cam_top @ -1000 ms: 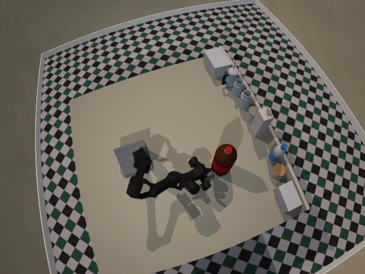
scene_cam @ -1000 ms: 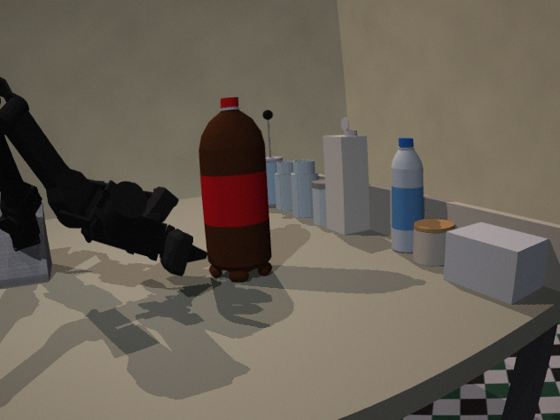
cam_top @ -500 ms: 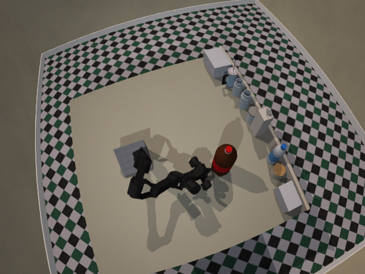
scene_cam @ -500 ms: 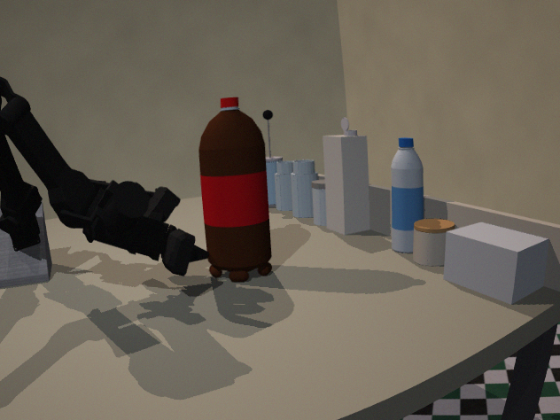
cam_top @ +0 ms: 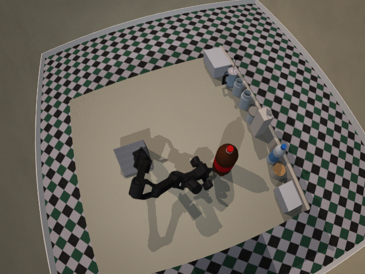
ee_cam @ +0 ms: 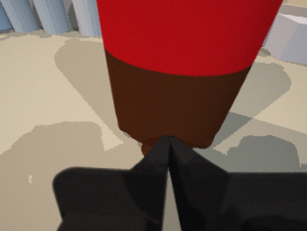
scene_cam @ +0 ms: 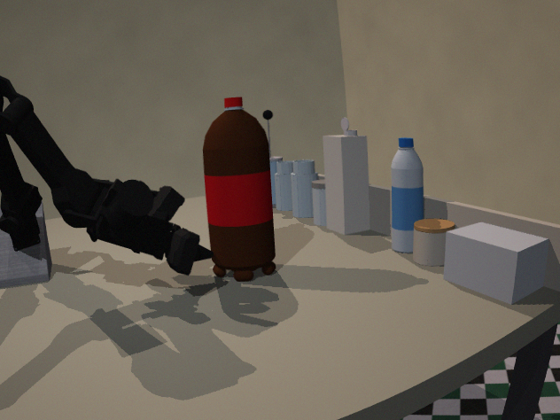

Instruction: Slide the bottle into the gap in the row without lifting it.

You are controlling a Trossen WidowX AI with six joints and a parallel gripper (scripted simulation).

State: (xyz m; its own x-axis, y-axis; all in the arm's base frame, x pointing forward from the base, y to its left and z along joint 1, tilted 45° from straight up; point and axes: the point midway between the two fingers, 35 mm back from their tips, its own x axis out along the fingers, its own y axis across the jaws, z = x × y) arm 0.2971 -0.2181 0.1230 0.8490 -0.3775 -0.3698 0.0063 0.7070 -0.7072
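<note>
The brown cola bottle lies 90 mm ahead of my hand, 90 mm above it and 10 mm to the right of it. Also, from my hand: blue-capped water bottle: 390 mm ahead, 110 mm to the right, 50 mm above; then french press: 490 mm to the left, 440 mm ahead, 80 mm above; then cork-lidded jar: 370 mm ahead, 200 mm to the right, 20 mm below.
</note>
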